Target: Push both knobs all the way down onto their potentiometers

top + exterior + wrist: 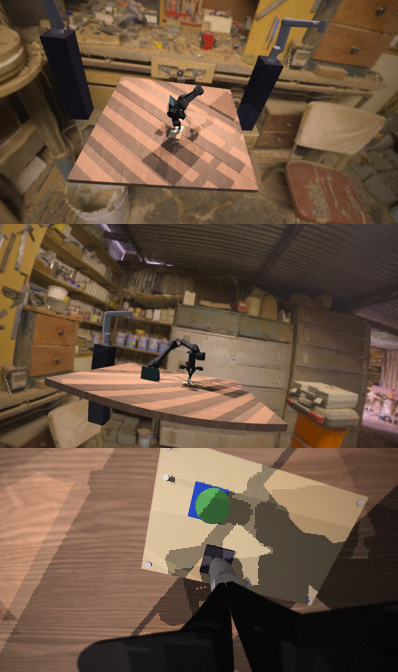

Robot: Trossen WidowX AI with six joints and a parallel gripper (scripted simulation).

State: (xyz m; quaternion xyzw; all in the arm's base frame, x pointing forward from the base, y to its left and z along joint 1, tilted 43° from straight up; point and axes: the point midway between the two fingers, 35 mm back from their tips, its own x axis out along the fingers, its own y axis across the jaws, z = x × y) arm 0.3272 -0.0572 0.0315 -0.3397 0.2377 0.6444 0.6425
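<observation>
My gripper tip is now 1 cm above the grey knob. Also, from my gripper tip: potentiometer with knob 3 cm below; then green knob 1 cm behind, 5 cm to the left, 2 cm below.
</observation>
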